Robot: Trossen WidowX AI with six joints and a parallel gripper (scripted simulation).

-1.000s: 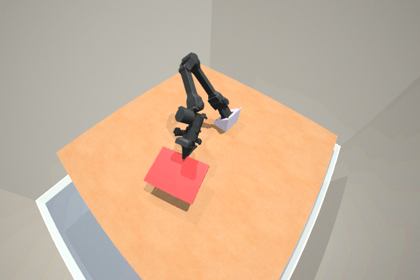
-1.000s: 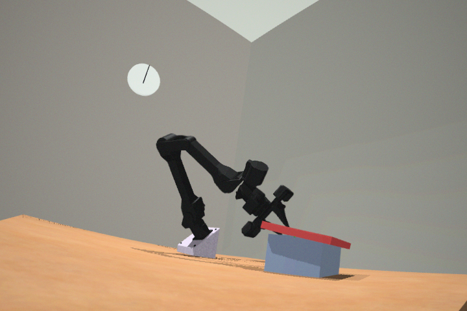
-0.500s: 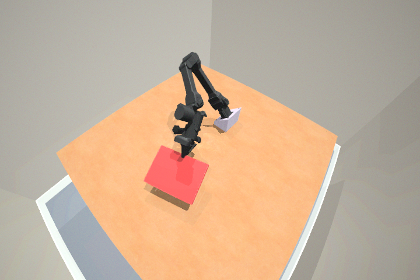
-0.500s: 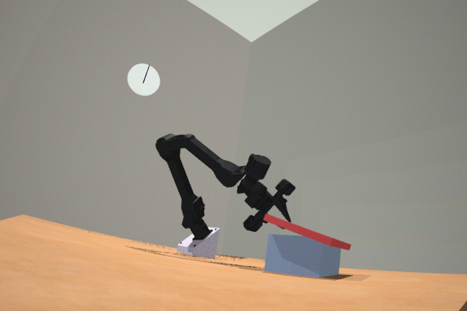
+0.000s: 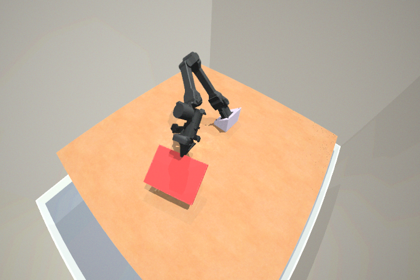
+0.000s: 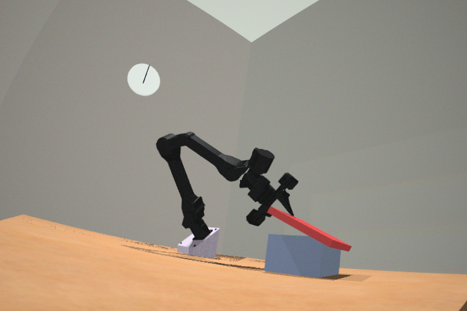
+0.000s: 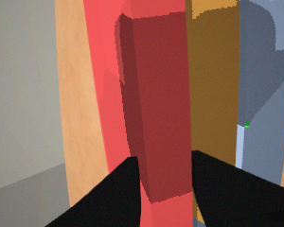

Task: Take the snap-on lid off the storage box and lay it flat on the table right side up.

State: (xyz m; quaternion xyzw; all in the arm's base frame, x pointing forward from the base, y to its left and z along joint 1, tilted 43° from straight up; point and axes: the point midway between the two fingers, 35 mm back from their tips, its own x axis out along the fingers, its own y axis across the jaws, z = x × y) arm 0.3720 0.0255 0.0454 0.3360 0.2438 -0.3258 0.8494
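Right now my gripper tip is 70 mm short of the red lid, 10 mm to the right of it and 30 mm above it. The rest, counted from my gripper tip: blue-grey storage box: 60 mm ahead, 10 mm to the left, 100 mm below.
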